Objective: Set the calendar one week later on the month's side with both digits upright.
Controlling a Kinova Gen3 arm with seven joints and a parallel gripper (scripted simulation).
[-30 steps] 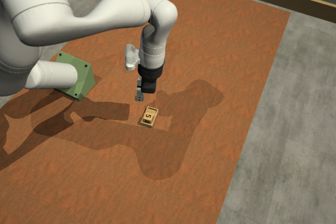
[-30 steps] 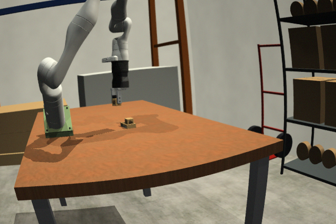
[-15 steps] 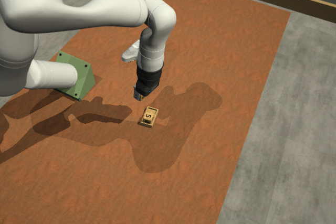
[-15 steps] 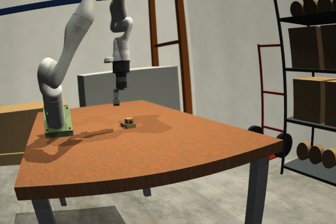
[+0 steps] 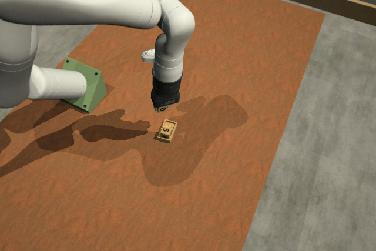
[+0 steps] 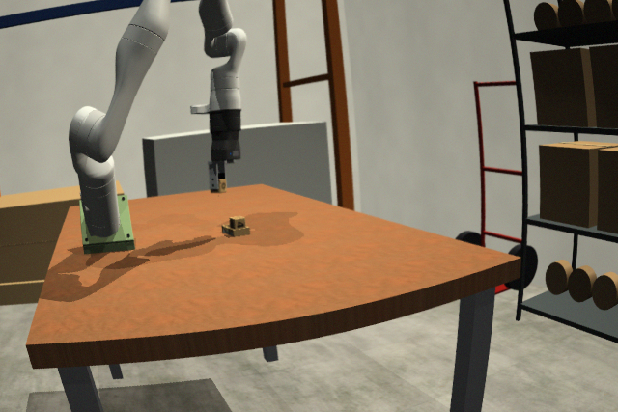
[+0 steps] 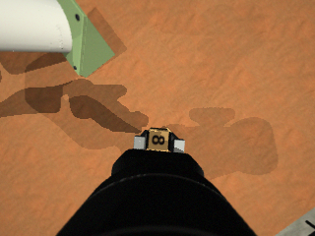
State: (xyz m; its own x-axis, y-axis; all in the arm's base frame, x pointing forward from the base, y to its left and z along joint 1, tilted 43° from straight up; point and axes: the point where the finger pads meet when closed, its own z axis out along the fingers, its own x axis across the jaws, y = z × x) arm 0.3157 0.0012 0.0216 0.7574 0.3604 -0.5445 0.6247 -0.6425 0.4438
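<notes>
The wooden calendar tray is 120 mm below my hand, 30 mm ahead of it and 20 mm to the right of it.
</notes>
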